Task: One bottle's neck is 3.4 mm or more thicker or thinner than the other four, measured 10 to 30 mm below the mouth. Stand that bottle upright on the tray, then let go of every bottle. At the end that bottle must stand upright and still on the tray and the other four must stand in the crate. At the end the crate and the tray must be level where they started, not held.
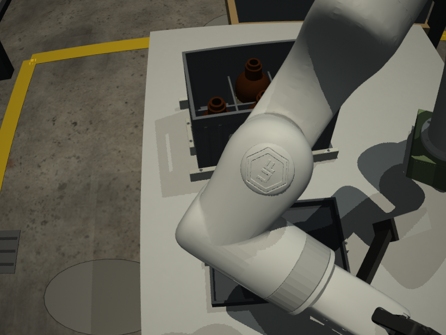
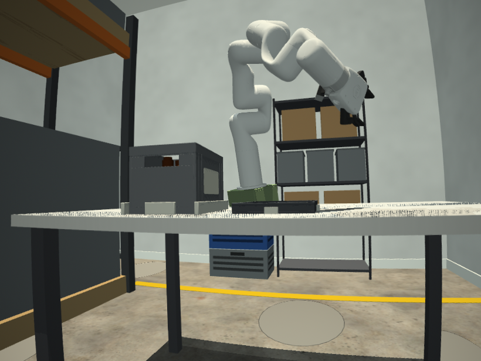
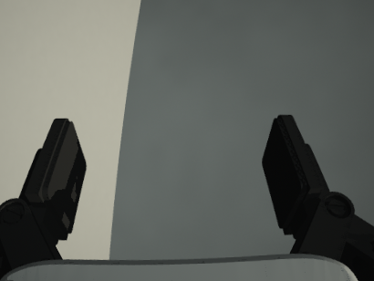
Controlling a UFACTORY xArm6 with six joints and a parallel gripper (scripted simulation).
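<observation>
Now: hand 53 cm to the left of the dark crate, 20 cm above it and 10 cm short of it. The rest, counted from my hand: glass bottle: 58 cm to the right, 20 cm below, 1 cm ahead; then dark tray: 27 cm below, 24 cm to the right, 9 cm ahead.
</observation>
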